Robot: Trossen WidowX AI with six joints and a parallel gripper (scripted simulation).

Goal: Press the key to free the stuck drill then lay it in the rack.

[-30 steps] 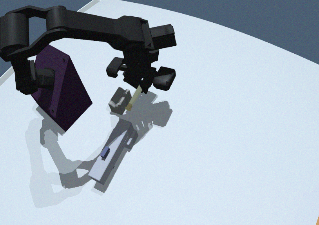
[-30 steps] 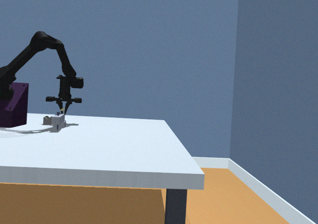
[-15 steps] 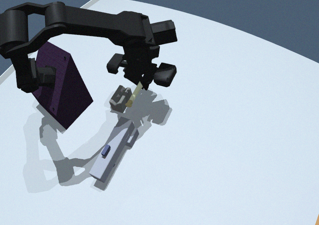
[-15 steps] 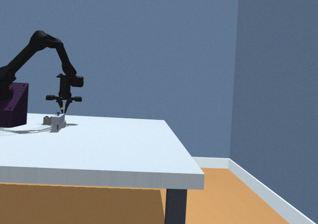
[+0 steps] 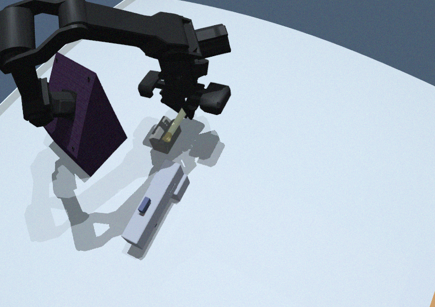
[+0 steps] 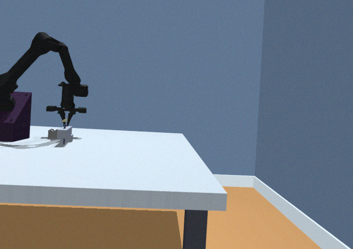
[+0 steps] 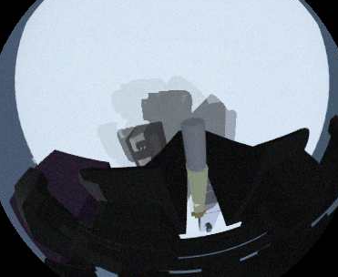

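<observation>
Right now my gripper tip is 40 mm to the left of the drill and 30 mm below it. The rest, counted from my gripper tip: grey rack 50 mm behind, 40 mm to the right, 40 mm below; blue key 40 mm ahead, 230 mm to the right; long housing 40 mm ahead, 200 mm to the right, 10 mm below.
</observation>
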